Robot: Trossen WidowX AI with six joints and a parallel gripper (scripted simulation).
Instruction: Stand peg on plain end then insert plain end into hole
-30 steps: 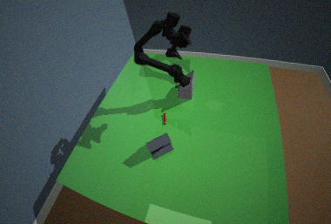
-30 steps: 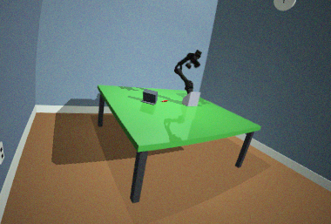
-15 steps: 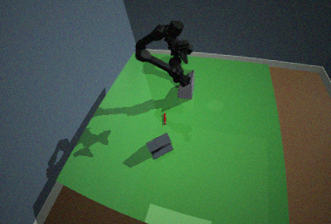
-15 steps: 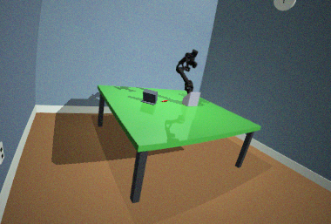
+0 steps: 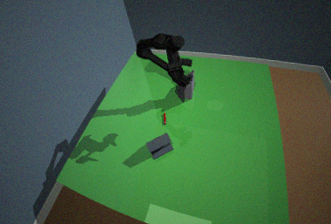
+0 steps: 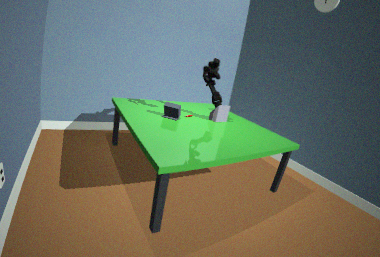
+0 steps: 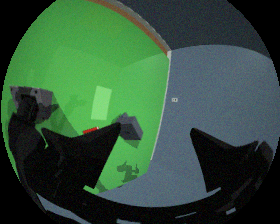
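Right now the red peg is 340 mm below my gripper tip, 110 mm to the right of it and 20 mm ahead of it. From my gripper tip the other things lie so: sloped grey panel: 290 mm below, 200 mm ahead, 100 mm to the right.
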